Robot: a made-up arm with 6 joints.
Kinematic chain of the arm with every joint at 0, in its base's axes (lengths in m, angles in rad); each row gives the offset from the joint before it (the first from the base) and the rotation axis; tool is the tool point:
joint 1: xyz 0 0 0.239 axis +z
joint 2: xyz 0 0 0 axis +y
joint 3: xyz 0 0 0.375 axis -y
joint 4: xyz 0 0 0 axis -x
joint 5: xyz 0.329 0 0 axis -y
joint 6: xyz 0 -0.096 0 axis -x
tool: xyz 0 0 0
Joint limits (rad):
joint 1: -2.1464..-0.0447
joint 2: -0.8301..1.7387
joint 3: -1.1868..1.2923
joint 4: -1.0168..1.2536
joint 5: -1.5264..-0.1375
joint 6: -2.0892..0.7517
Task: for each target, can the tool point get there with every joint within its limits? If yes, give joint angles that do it. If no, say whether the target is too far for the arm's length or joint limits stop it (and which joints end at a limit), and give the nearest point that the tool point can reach.
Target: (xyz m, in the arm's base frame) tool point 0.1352 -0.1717 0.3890
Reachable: yes | joints -0.4495 -0.1240 -0.8498 -0.0520 -0.4250 -0.9061
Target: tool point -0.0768 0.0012 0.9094
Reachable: yes | joints -1.8139 -0.2872 0.7245 0.6766 -1.1241 -1.3228
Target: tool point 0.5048 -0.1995 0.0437
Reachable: yes | joints -0.2726 1.3201 0.0665 0.9454 -1.3423 -0.1826
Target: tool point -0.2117 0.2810 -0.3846
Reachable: no: joint limits stop it (at a limit: joint 1, joint 2) | nearest point -0.1639 -0.0763 -0.0714 | short by 0.478 m
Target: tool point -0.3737 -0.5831 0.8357
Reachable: no: too far | nearest point -0.2931 -0.4574 0.7070 | short by 0.197 m
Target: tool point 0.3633 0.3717 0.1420
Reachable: no: joint limits stop it (at a limit: joint 1, joint 4) | nearest point 0.3446 -0.0454 0.1420 | short by 0.418 m
